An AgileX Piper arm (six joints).
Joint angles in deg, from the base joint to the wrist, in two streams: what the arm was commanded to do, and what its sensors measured. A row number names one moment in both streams.
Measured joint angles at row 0:
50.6 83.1 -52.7 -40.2 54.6 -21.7
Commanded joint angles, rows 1 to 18:
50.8 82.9 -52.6 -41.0 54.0 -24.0
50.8 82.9 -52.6 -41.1 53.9 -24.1
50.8 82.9 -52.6 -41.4 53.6 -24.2
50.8 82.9 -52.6 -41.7 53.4 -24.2
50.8 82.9 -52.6 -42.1 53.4 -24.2
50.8 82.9 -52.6 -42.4 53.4 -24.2
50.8 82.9 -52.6 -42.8 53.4 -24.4
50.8 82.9 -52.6 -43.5 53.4 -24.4
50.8 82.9 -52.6 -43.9 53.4 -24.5
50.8 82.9 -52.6 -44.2 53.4 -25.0
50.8 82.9 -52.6 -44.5 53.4 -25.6
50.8 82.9 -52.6 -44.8 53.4 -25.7
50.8 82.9 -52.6 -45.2 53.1 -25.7
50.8 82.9 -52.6 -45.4 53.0 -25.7
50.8 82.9 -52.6 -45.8 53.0 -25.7
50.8 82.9 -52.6 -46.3 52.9 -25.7
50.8 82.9 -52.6 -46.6 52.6 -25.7
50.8 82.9 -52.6 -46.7 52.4 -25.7
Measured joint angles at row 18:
50.6 83.1 -52.7 -45.2 53.2 -25.0
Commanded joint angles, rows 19 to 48:
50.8 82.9 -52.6 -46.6 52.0 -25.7
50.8 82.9 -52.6 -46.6 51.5 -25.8
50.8 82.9 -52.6 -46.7 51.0 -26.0
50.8 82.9 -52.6 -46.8 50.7 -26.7
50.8 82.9 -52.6 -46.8 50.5 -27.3
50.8 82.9 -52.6 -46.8 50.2 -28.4
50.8 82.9 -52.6 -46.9 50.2 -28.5
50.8 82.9 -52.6 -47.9 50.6 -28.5
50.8 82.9 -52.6 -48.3 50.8 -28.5
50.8 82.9 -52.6 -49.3 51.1 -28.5
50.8 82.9 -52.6 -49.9 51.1 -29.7
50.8 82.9 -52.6 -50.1 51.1 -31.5
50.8 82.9 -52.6 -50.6 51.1 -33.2
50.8 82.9 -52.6 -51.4 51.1 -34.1
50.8 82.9 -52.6 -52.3 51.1 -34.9
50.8 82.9 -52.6 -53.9 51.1 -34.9
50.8 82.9 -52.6 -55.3 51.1 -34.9
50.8 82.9 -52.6 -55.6 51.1 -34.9
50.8 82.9 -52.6 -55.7 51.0 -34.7
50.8 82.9 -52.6 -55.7 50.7 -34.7
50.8 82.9 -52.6 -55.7 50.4 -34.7
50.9 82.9 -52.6 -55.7 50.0 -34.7
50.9 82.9 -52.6 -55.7 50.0 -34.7
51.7 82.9 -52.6 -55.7 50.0 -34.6
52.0 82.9 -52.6 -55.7 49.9 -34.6
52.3 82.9 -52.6 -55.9 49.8 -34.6
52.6 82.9 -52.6 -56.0 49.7 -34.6
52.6 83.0 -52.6 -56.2 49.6 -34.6
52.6 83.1 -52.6 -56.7 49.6 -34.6
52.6 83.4 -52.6 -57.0 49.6 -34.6
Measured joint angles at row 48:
52.1 83.1 -52.7 -55.4 49.9 -34.2
